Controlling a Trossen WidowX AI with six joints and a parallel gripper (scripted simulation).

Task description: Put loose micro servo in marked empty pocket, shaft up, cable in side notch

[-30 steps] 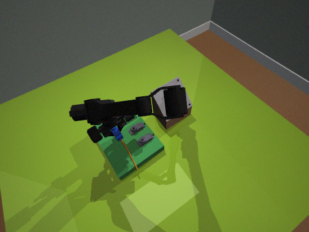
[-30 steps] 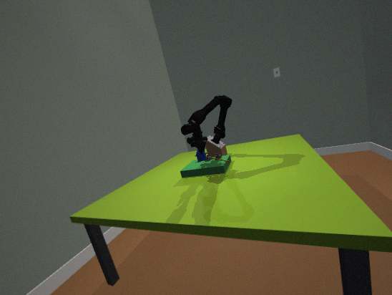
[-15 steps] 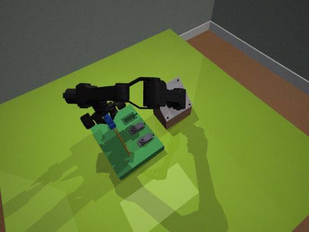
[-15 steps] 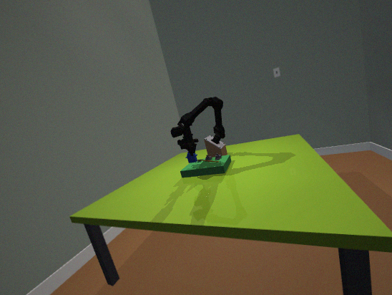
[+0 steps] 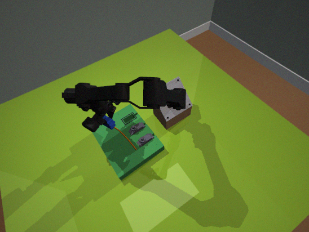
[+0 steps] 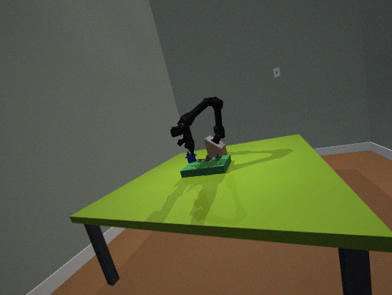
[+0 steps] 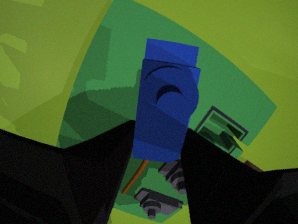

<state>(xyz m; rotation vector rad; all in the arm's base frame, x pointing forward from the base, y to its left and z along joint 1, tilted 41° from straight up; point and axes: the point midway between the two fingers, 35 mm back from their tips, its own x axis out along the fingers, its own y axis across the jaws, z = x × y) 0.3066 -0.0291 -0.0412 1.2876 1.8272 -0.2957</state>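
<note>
Right now my gripper tip is 10 cm above the green deck and 7 cm to the right of it.
</note>
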